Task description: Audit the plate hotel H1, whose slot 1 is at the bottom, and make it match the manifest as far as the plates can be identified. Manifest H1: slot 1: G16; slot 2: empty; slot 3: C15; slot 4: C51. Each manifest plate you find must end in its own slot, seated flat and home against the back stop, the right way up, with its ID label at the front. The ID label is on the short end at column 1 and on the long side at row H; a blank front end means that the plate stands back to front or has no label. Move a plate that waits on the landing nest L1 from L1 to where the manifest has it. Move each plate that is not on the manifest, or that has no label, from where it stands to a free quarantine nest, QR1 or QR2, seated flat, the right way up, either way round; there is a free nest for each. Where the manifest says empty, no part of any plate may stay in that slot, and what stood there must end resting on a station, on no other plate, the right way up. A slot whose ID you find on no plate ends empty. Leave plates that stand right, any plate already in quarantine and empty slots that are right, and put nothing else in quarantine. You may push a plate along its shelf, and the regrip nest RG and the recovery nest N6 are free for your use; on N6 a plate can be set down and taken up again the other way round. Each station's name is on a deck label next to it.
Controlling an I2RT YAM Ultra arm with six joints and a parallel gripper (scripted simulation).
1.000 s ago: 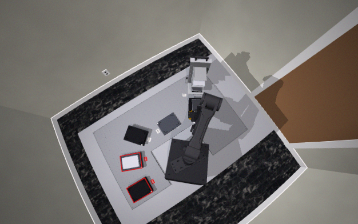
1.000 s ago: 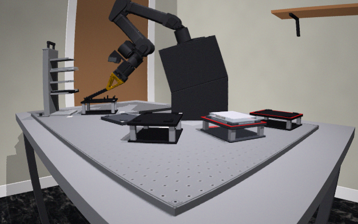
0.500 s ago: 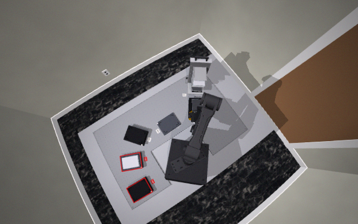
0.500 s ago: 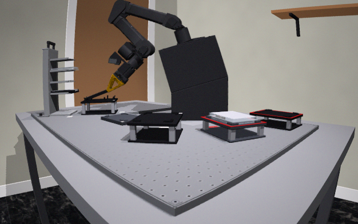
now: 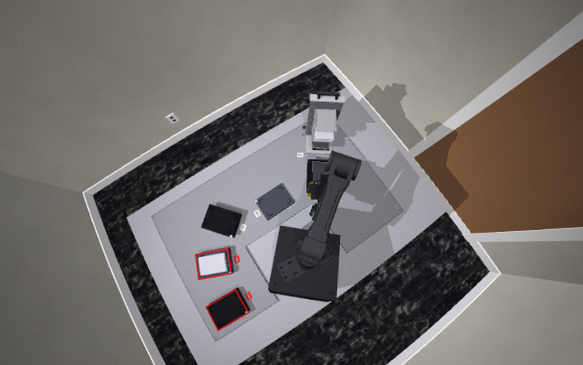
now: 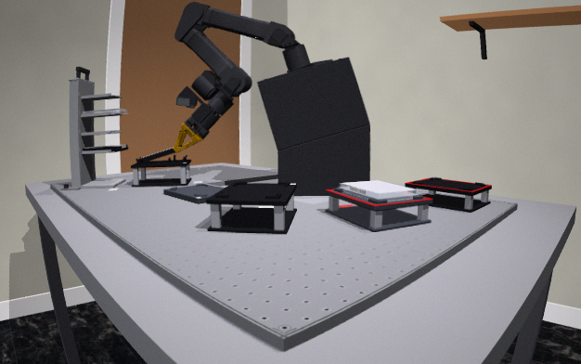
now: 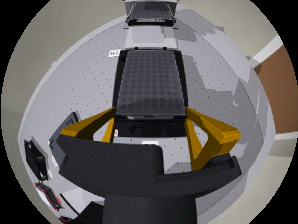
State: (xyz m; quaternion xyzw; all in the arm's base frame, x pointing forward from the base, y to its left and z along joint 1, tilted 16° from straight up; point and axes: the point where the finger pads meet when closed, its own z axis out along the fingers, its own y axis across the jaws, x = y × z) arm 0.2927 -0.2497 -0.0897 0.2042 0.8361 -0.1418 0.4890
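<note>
Now: the pinned nest 50 mm ahead of my hand, 40 mm below it and 30 mm to the right of it. From my hand the other things lie so: hotel foot: 220 mm ahead, 130 mm to the right, 90 mm below; then H1 deck label: 200 mm ahead, 100 mm below; then grey plate hotel H1: 270 mm ahead, 150 mm to the right, 60 mm above.
</note>
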